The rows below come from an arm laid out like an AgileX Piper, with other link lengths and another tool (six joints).
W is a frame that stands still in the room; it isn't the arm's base.
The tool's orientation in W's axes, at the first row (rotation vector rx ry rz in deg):
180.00, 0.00, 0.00
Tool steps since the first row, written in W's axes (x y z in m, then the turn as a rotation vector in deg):
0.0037, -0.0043, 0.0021, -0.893, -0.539, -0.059
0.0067, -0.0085, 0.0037, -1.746, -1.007, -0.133
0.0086, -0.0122, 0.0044, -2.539, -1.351, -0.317
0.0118, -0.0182, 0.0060, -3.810, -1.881, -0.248
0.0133, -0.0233, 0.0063, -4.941, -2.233, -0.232
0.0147, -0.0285, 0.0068, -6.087, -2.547, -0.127
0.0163, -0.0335, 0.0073, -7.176, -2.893, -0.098
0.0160, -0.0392, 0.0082, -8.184, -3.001, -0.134
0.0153, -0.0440, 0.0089, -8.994, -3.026, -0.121
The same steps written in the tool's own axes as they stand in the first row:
0.0037, 0.0043, -0.0021, -0.893, 0.539, 0.059
0.0067, 0.0085, -0.0037, -1.746, 1.007, 0.133
0.0086, 0.0122, -0.0044, -2.539, 1.351, 0.317
0.0118, 0.0182, -0.0060, -3.810, 1.881, 0.248
0.0133, 0.0233, -0.0063, -4.941, 2.233, 0.232
0.0147, 0.0285, -0.0068, -6.087, 2.547, 0.127
0.0163, 0.0335, -0.0073, -7.176, 2.893, 0.098
0.0160, 0.0392, -0.0082, -8.184, 3.001, 0.134
0.0153, 0.0440, -0.0089, -8.994, 3.026, 0.121

